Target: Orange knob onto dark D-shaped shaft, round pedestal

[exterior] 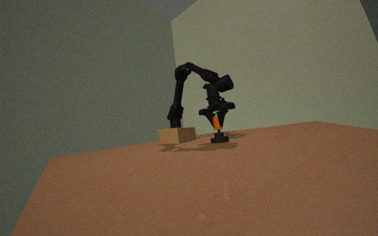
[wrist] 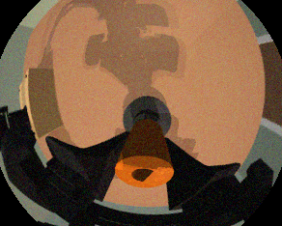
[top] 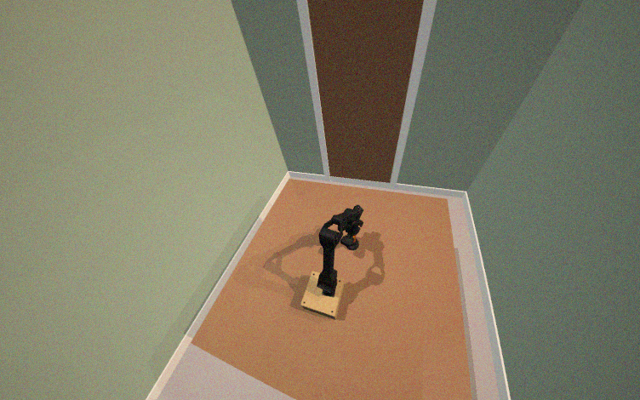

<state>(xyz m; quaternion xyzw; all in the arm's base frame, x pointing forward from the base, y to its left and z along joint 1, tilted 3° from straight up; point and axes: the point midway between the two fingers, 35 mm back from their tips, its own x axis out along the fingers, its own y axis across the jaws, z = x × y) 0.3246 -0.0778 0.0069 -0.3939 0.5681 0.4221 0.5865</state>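
Right now the orange knob is 2 cm above my gripper tip. From my gripper tip the other things lie so: round pedestal (4 cm below).
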